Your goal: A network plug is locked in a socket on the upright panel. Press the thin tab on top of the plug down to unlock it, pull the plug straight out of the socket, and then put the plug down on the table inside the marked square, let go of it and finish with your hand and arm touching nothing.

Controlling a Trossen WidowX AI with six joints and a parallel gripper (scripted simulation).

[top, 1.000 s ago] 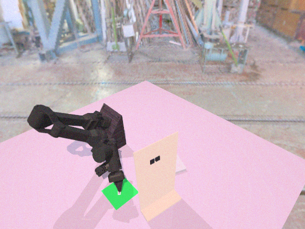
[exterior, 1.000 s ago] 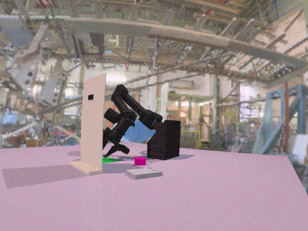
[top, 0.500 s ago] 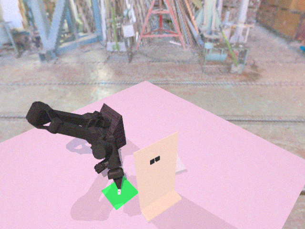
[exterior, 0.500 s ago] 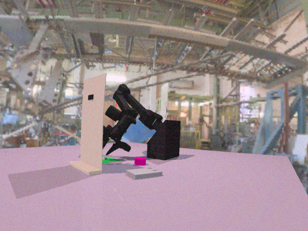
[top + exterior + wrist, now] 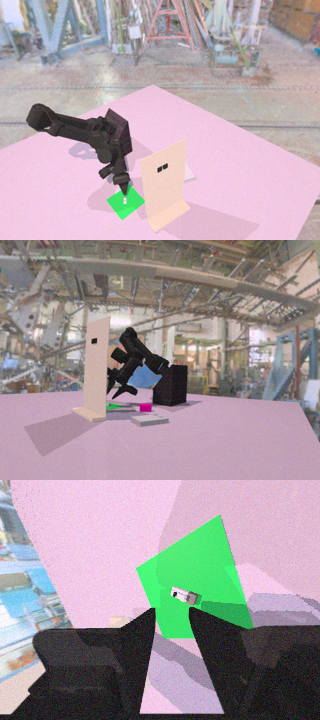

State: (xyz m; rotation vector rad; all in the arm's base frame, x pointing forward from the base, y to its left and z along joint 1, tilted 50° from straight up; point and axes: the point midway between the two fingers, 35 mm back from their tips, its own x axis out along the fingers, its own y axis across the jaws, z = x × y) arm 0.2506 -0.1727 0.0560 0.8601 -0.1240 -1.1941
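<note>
The pale grey plug lies 30 mm below my gripper tip and 10 mm to the right of it. The rest, counted from my gripper tip: flat grey plate: 270 mm to the left, 100 mm ahead, 30 mm below; then upright panel: 170 mm ahead, 120 mm above, 60 mm to the left; then green marked square: 40 mm below, 10 mm to the right, 10 mm ahead.
</note>
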